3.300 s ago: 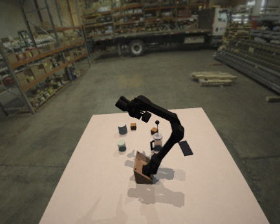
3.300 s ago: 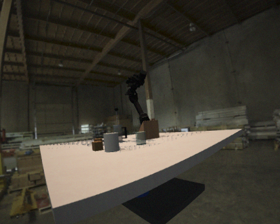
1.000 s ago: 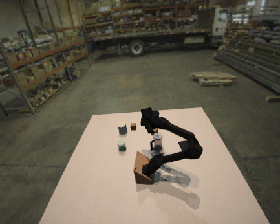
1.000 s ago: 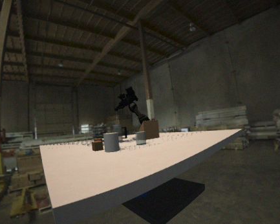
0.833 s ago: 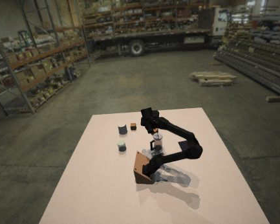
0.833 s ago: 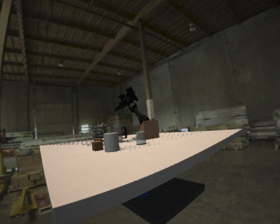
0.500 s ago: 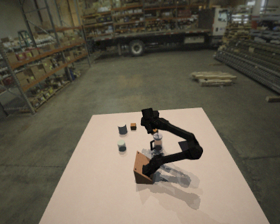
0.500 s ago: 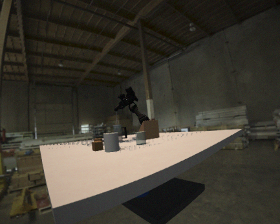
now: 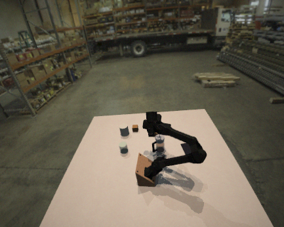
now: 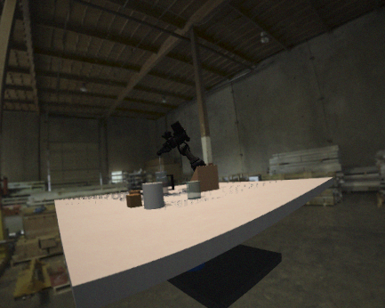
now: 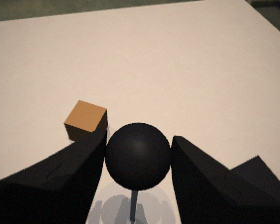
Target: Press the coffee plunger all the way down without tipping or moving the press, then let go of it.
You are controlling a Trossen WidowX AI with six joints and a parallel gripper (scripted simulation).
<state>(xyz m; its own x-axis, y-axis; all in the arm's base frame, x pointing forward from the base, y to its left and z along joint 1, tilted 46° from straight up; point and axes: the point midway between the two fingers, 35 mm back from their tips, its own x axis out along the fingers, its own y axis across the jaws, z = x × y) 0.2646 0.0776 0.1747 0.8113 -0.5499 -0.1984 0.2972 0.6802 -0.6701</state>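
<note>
My gripper tip is 20 mm past the glass coffee press, 10 mm to the right of it and 130 mm above it.
</note>
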